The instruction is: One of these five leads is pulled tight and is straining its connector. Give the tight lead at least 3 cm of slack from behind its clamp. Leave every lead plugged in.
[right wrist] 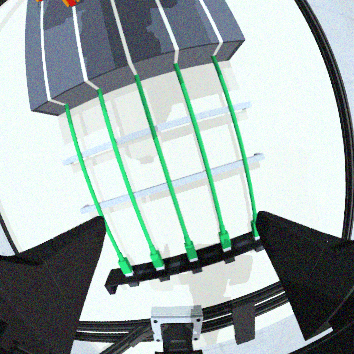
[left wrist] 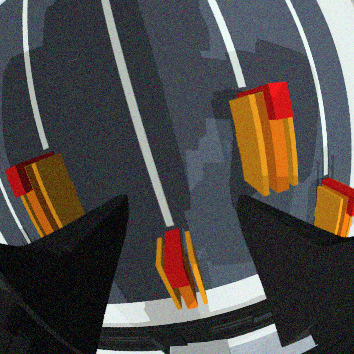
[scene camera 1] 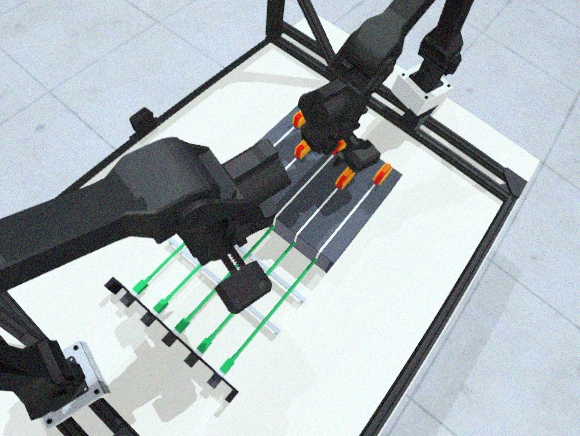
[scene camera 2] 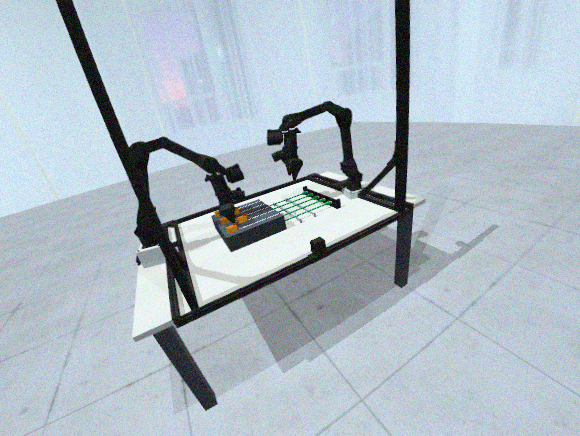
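Pixels of known places: left gripper, between the fingertips: (left wrist: 184, 203) (scene camera 2: 234, 220); right gripper, between the fingertips: (right wrist: 182, 222) (scene camera 1: 224, 258) (scene camera 2: 291, 177); left arm's base, origin of its link: (scene camera 1: 426, 80) (scene camera 2: 151, 243); right arm's base, origin of its link: (right wrist: 176, 330) (scene camera 1: 63, 383) (scene camera 2: 354, 188).
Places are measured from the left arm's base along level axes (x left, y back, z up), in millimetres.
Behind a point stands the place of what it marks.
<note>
Five leads run white over the dark block (scene camera 1: 366, 212) @[z -10, x 193, y -354 mm] (scene camera 2: 255, 237) (right wrist: 100, 45) @[z -11, x 71, y -483 mm], then green to plugs at the black connector strip (right wrist: 175, 263) @[z -53, x 157, y -778 mm]. The middle lead (left wrist: 135, 116) @[z -10, x 69, y -385 mm] (right wrist: 170, 185) @[z -50, x 151, y -654 mm] looks straight; I cannot tell which is tight. Orange-and-red clamps stand staggered on the block, including the middle clamp (left wrist: 175, 257) @[z 13, x 51, y -327 mm] and the right-front clamp (scene camera 1: 382, 174) @[z 20, x 152, y -290 mm]. My left gripper (left wrist: 184, 203) @[z -10, x 46, y -343 mm] is open over the clamps; the middle clamp shows low between its fingers, with no grip on it. My right gripper (right wrist: 182, 222) @[z 85, x 155, y -643 mm] (scene camera 2: 295, 177) @[z 85, x 155, y -643 mm] is open above the connector strip.
Two pale rails (right wrist: 172, 124) @[z -55, x 154, y -577 mm] cross beneath the green leads. Black frame bars edge the white table. A small black box (scene camera 1: 143, 121) @[z -30, x -238, y -620 mm] (scene camera 2: 317, 245) @[z -34, x -266, y -613 mm] sits on one side bar. The two arms reach in from opposite ends and cover part of the leads in scene camera 1.
</note>
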